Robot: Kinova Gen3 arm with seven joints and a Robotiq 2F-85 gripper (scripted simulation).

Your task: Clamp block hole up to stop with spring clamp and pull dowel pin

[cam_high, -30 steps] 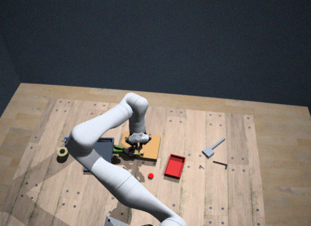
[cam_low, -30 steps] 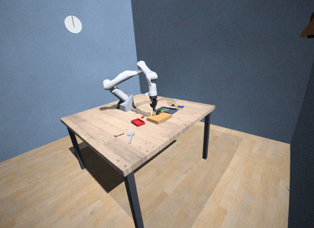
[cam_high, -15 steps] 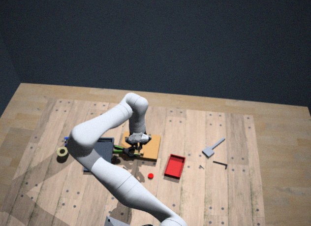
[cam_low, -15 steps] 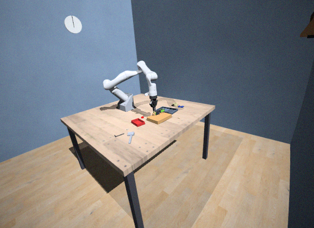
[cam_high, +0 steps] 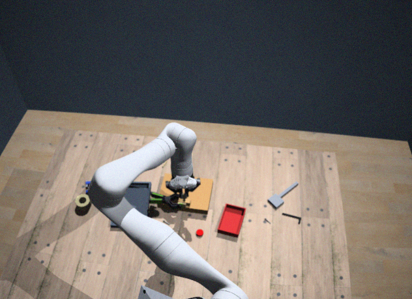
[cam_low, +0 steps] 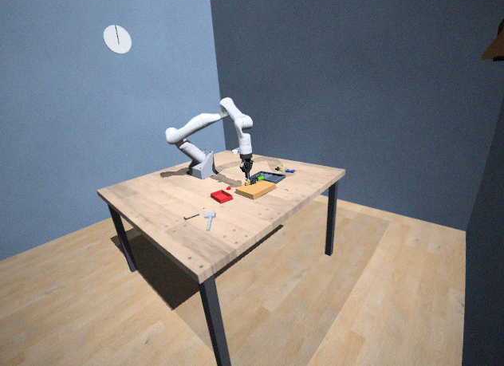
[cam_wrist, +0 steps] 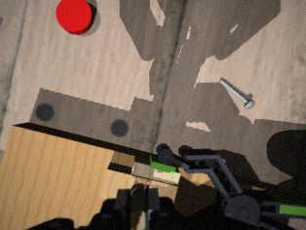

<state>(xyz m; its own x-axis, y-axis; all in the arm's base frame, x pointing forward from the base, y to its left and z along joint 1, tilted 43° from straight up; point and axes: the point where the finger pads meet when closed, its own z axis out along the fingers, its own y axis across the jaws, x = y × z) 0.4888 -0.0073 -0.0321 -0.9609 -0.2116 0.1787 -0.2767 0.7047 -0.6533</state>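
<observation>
The dowel pin lies 20 mm below my hand. Round my hand: bench board (70 mm below, 50 mm ahead, 10 mm to the left); then wooden block (50 mm below); then red disc (100 mm behind, 90 mm below, 80 mm to the right).
</observation>
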